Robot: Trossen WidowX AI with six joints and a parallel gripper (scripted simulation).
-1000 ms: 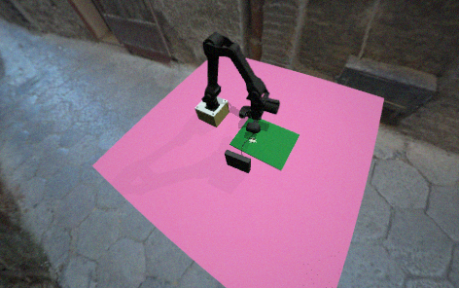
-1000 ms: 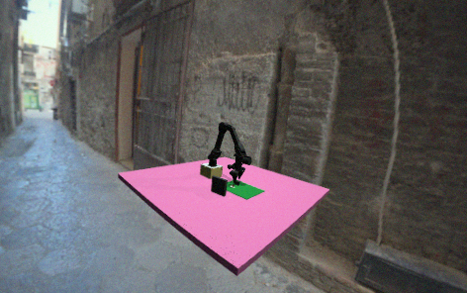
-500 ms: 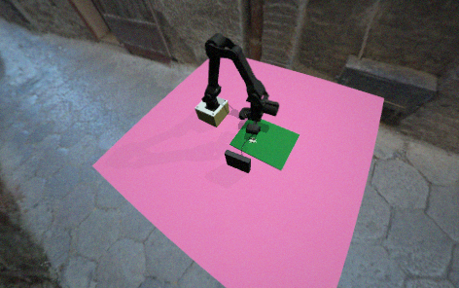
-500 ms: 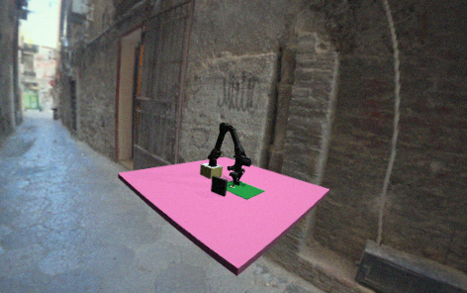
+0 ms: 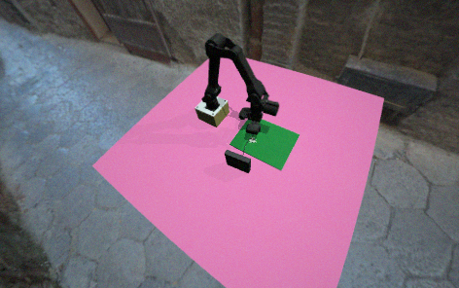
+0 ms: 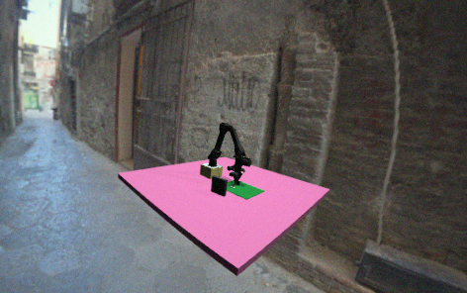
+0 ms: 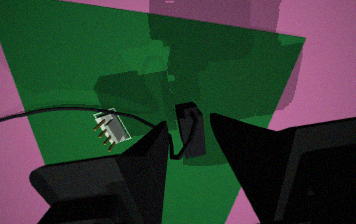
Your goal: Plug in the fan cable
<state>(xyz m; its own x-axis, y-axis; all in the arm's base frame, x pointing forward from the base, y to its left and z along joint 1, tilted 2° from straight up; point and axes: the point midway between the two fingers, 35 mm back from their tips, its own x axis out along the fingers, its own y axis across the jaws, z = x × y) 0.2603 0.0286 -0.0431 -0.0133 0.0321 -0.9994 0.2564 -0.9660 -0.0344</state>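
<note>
Now: gripper tip 10 mm short of the black plug. The rest, counted from my gripper tip: green board 70 mm ahead, 30 mm to the right, 40 mm below; then black fan 30 mm ahead, 230 mm to the right, 40 mm above.
</note>
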